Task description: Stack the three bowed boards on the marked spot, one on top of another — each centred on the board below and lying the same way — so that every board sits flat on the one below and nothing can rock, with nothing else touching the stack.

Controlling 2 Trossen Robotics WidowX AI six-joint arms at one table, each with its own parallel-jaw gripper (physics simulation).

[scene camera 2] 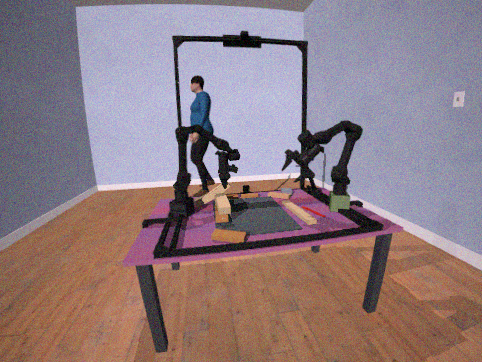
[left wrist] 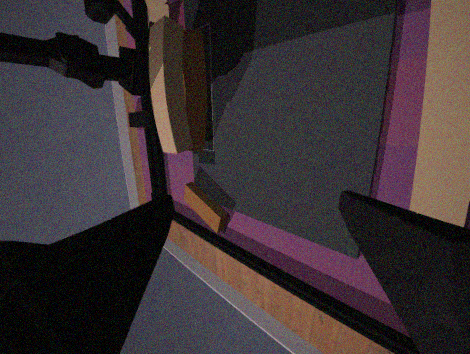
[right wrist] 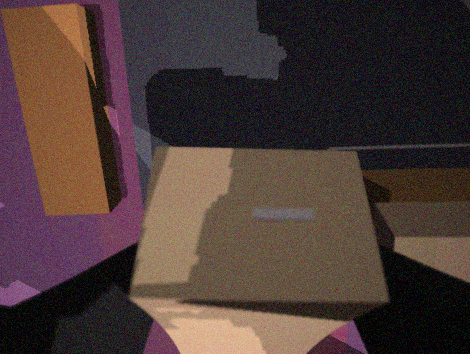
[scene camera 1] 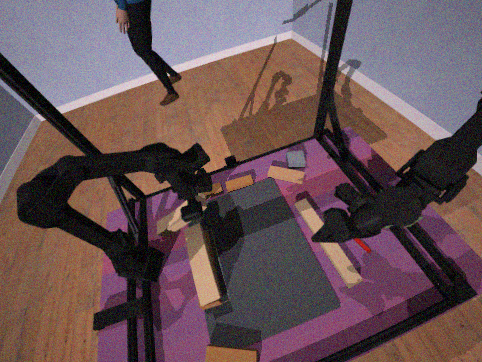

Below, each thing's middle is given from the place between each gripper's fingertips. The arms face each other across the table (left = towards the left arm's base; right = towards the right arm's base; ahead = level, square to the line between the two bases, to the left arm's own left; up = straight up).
Scene:
My right gripper is now 180 mm short of the long pale plank (scene camera 1: 350, 276), 410 mm to the right of it and 100 mm above it.
My left gripper is now 210 mm above the long pale plank, 70 mm to the right of it and 50 mm past it.

